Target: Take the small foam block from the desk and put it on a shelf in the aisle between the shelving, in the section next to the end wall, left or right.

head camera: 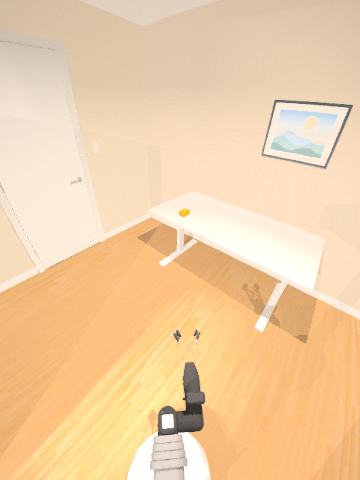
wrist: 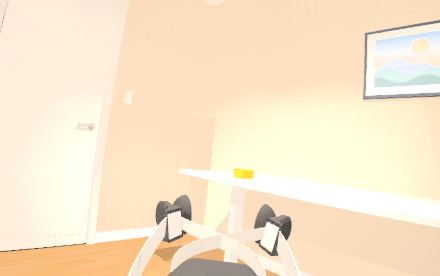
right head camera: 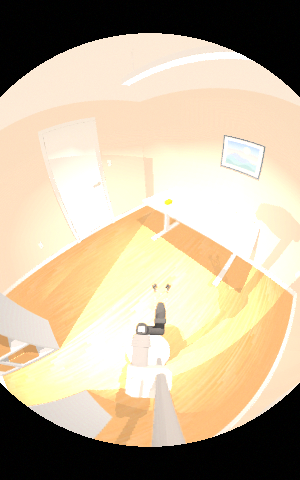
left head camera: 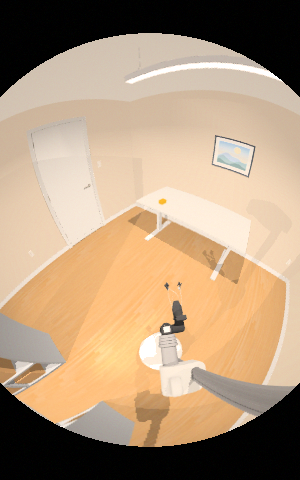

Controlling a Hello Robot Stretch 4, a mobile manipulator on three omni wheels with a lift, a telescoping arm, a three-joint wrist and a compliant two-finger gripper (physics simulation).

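Places are measured from the robot's base along level axes (x ahead, y left, z up), in metres.
Pixels of known places: gripper, between the fingertips: [head camera: 186,329] [wrist: 223,215] [right head camera: 160,282] [left head camera: 172,281]; robot's base, origin of its link: [right head camera: 148,350] [left head camera: 159,350].
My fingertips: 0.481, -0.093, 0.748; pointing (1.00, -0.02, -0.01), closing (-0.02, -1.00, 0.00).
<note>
Ahead of a thing's pixels: the offset from my fingertips to its top centre, as dx, dy, dz. "spot": to the spot under its first point. Level surfaces: height alone.
A small orange-yellow foam block @[+1.170, -0.106, -0.011] [head camera: 184,212] [left head camera: 162,201] [right head camera: 168,202] [wrist: 243,174] lies near the left end of the white desk @[dz -0.056] [head camera: 250,235] [left head camera: 210,212] [wrist: 320,191], close to its front edge. My gripper [head camera: 187,335] [left head camera: 173,285] [right head camera: 161,287] [wrist: 223,215] is open with nothing between its fingertips. It is in front of the desk and well apart from the block. In the wrist view the block shows above and between the fingertips, farther off. Grey shelving @[spot: -0.571, +1.376, -0.323] [left head camera: 30,340] [right head camera: 25,320] shows in part at the lower left of both side head views; its aisle sections cannot be made out.
A second grey unit [left head camera: 102,425] [right head camera: 75,412] shows at the bottom of the side head views. A white door [head camera: 45,150] is in the left wall. A framed picture [head camera: 306,133] hangs above the desk. The desk's legs [head camera: 270,307] stand on the wooden floor.
</note>
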